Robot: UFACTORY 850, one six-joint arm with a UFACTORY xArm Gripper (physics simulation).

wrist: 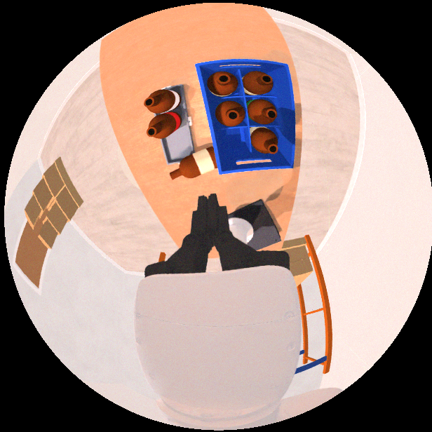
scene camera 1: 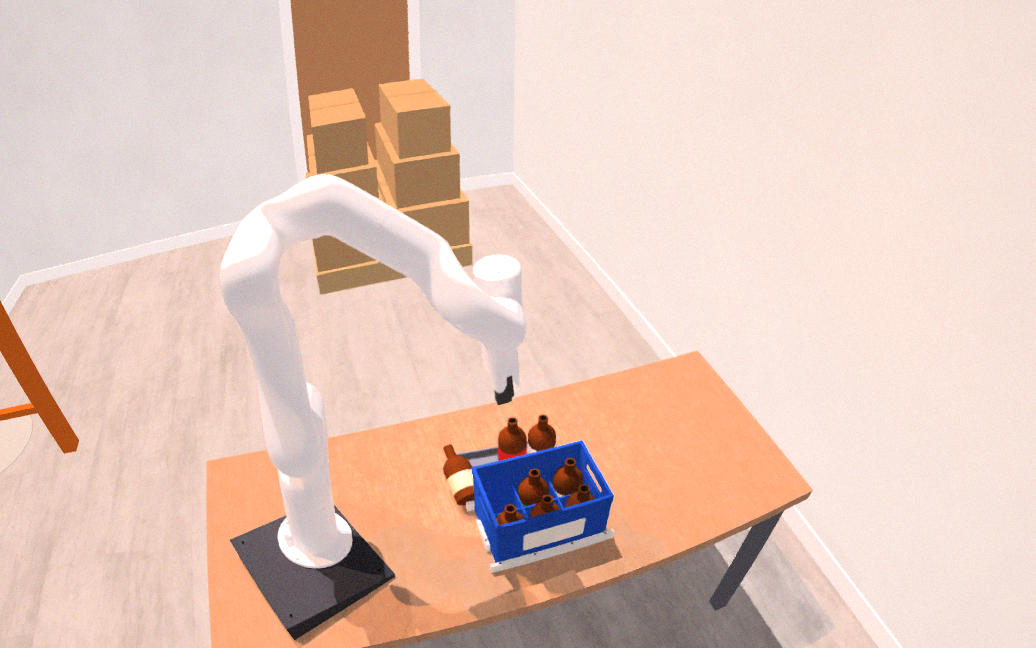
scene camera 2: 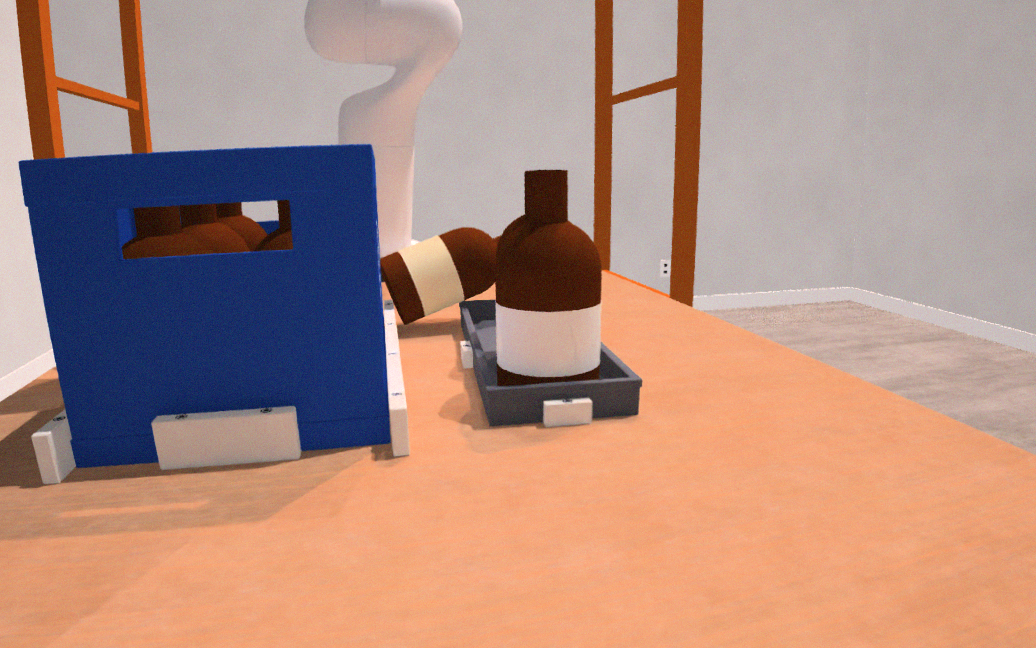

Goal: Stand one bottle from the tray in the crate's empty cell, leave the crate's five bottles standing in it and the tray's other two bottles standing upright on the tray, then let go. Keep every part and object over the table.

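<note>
My gripper [scene camera 1: 503, 393] [wrist: 210, 204] is shut and empty, high above the table; its fingers do not show in scene camera 2. A cream-labelled bottle [scene camera 1: 458, 473] [scene camera 2: 435, 275] [wrist: 200, 162] is tipped over, its base beside the crate and its neck raised past the tray's robot-side end. A red-labelled bottle [scene camera 1: 511, 440] [wrist: 165, 125] and a white-labelled bottle [scene camera 1: 541, 435] [scene camera 2: 548, 336] [wrist: 161, 101] stand upright on the grey tray [scene camera 1: 482, 458] [scene camera 2: 511, 405] [wrist: 178, 150]. The blue crate [scene camera 1: 598, 515] [scene camera 2: 229, 328] [wrist: 287, 145] holds several standing bottles; its corner cell nearest the tipped bottle is empty.
White blocks [scene camera 1: 553, 550] [scene camera 2: 225, 439] edge the crate on the wooden table [scene camera 1: 687, 427] [scene camera 2: 611, 534] [wrist: 150, 50]. The robot's black base plate [scene camera 1: 305, 603] [wrist: 265, 225] lies at one table end. Stacked cartons [scene camera 1: 420, 179] stand on the floor behind the table.
</note>
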